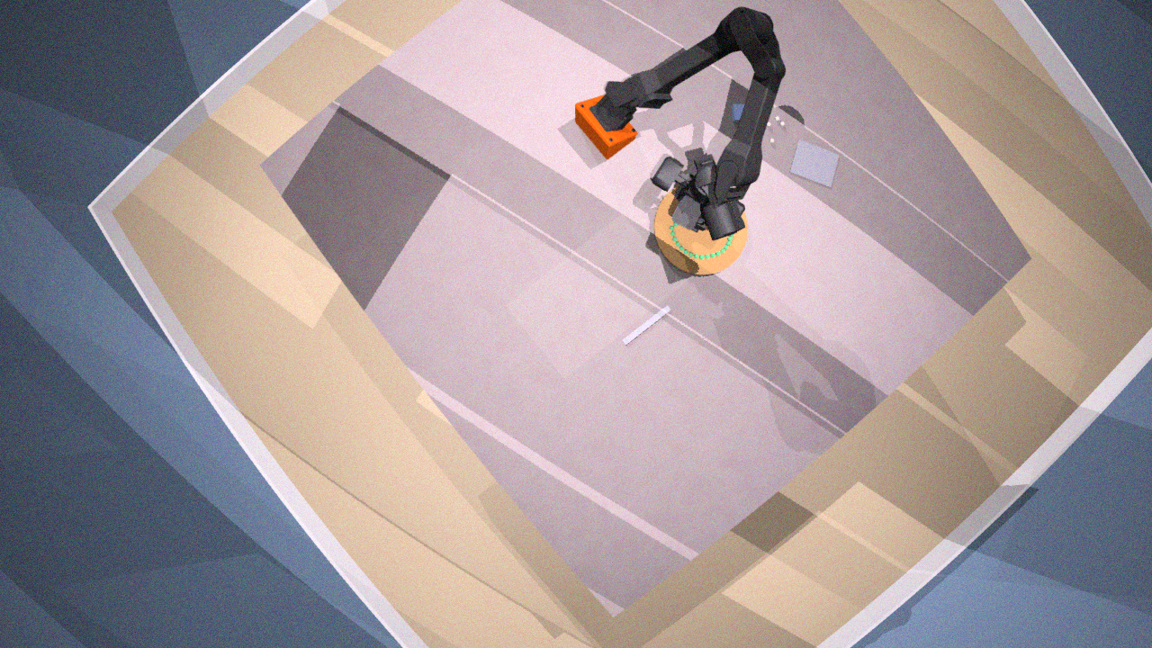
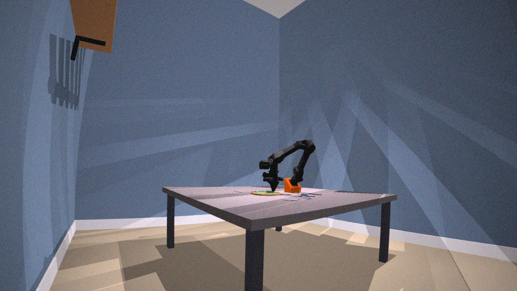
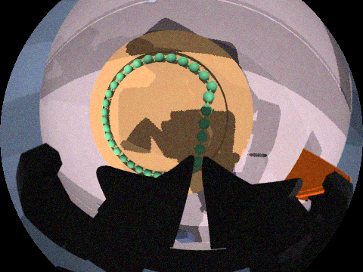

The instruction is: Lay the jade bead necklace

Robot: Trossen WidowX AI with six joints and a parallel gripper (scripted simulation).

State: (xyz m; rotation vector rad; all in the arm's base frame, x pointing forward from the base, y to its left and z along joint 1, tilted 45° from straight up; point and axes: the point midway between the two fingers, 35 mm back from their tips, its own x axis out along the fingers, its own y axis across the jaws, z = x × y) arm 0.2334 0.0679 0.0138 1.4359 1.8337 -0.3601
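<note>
Now: gripper tip 60 mm short of the round tan bead board, 10 mm to the left of it and 10 mm above it. From my gripper tip the other things lie so: white strip (160 mm ahead, 220 mm to the right, 20 mm below); pale square sheet (80 mm ahead, 290 mm to the left, 20 mm below); blue cube (100 mm behind, 210 mm to the left, 10 mm below).
</note>
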